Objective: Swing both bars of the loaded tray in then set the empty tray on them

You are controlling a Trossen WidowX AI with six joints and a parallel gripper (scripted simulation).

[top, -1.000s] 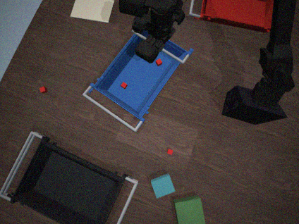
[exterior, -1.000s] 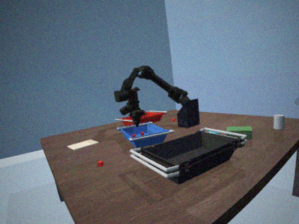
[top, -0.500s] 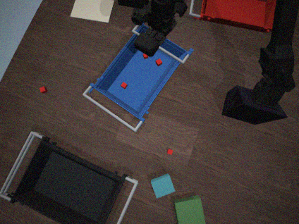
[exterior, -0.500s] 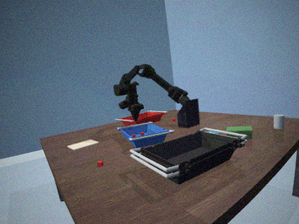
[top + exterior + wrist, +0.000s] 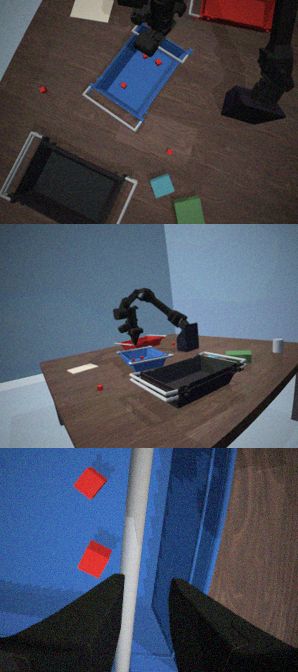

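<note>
My gripper tip is now 16 cm to the right of the red block, 8 cm above it and 7 cm short of it. The rest, counted from my gripper tip: cyan block: 42 cm to the left, 16 cm behind, 7 cm below; then cream sheet: 30 cm ahead, 9 cm to the right, 9 cm below; then red tray: 27 cm to the right, 22 cm behind, 4 cm below.
</note>
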